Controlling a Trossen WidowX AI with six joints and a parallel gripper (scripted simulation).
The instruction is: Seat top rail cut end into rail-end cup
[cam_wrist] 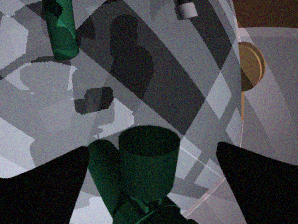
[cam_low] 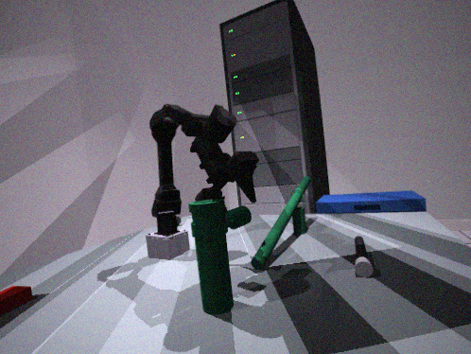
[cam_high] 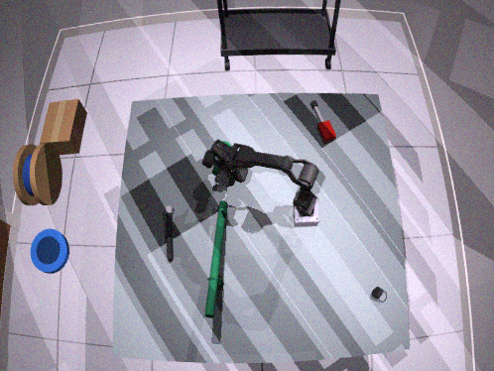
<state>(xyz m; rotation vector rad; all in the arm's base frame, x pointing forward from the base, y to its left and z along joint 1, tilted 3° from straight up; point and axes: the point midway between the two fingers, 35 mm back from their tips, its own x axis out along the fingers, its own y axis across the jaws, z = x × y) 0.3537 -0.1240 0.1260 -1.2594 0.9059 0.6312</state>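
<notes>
Right now my gripper tip is 10 mm past the rail-end cup, 20 mm to the left of it and 10 mm above it. Round my gripper tip: loop-cap post 10 mm behind, 440 mm to the left, 60 mm below; small black object 720 mm behind, 490 mm to the left, 150 mm below; red-headed tool 460 mm behind, 370 mm to the right, 150 mm below.
</notes>
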